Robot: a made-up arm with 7 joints. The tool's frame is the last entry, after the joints.
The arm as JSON. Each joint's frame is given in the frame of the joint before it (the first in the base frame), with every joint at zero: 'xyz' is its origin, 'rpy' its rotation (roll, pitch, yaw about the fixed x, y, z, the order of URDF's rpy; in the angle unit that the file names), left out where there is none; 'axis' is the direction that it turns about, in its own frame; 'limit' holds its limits. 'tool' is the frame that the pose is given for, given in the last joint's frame.
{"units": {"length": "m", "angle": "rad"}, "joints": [
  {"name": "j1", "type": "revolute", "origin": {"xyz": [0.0, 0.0, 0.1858], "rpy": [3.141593, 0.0, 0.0]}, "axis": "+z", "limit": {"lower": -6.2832, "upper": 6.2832}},
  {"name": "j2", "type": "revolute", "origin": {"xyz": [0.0, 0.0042, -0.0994], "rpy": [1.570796, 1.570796, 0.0]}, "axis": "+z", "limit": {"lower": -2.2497, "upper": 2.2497}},
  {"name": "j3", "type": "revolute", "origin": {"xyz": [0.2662, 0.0, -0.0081], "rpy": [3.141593, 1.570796, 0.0]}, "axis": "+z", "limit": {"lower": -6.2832, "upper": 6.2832}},
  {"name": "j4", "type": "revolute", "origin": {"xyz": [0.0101, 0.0, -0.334], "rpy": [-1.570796, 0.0, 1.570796]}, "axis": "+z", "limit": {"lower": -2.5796, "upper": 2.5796}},
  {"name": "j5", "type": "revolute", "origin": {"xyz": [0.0, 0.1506, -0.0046], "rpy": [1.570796, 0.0, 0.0]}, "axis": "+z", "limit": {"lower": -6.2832, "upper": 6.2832}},
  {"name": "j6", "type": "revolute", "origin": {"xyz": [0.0, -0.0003, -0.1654], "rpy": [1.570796, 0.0, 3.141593]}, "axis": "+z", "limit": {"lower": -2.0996, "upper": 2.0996}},
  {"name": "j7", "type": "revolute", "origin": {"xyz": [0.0, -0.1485, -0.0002], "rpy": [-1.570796, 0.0, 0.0]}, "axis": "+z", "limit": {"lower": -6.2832, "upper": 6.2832}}
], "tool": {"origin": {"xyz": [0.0, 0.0, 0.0]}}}
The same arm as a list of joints. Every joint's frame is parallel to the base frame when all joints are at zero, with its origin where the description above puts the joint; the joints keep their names.
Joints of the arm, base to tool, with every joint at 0 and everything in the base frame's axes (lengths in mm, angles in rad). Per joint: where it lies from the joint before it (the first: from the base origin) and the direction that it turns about. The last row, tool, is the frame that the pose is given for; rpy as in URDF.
j1: origin 0.0 0.0 185.8 axis 0 0 -1
j2: origin 0.0 -4.2 99.4 axis 0 1 0
j3: origin 0.0 -8.1 266.2 axis 0 0 -1
j4: origin 0.0 -10.1 334.0 axis 0 1 0
j5: origin 0.0 -4.6 150.6 axis 0 0 -1
j6: origin 0.0 -0.3 165.4 axis 0 1 0
j7: origin 0.0 -0.2 148.5 axis 0 0 -1
tool: origin 0.0 0.0 0.0 rpy -3.1416 0.0000 0.0000
Joint limits (rad, base to tool): -6.2832..6.2832 -2.2497..2.2497 -6.2832..6.2832 -2.5796..2.5796 -6.2832..6.2832 -2.0996..2.0996 -6.2832..6.2832

